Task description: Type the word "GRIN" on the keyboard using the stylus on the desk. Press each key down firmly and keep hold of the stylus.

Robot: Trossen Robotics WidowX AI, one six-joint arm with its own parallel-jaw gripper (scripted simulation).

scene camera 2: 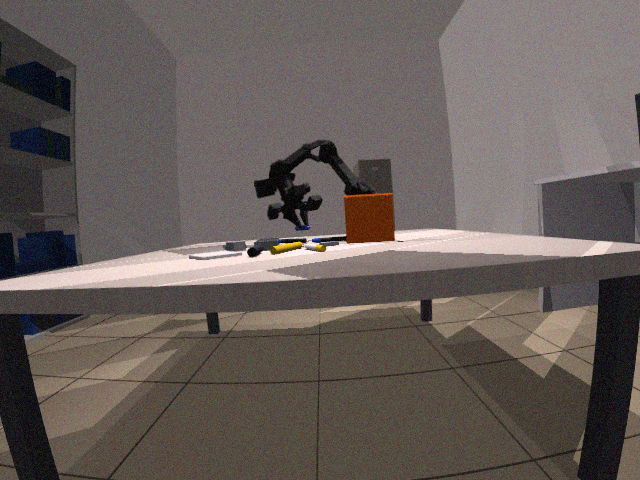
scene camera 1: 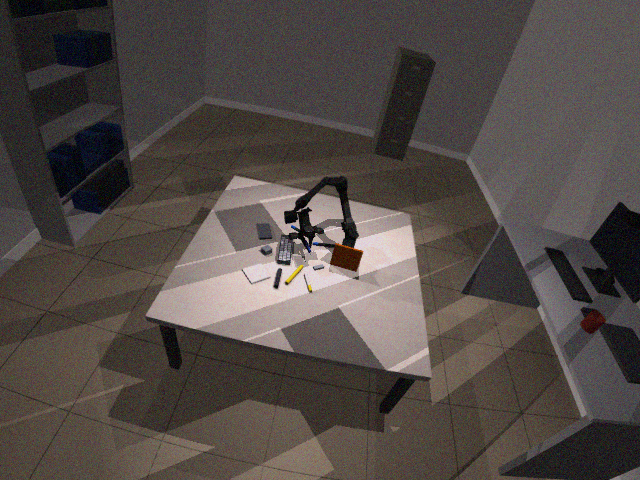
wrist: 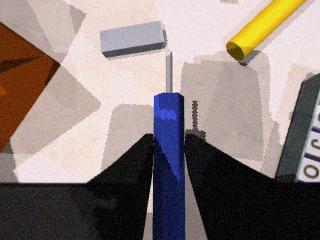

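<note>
Scene camera 2 shows my gripper (scene camera 2: 304,227). In the wrist view, my gripper (wrist: 168,141) is likewise visible.
</note>
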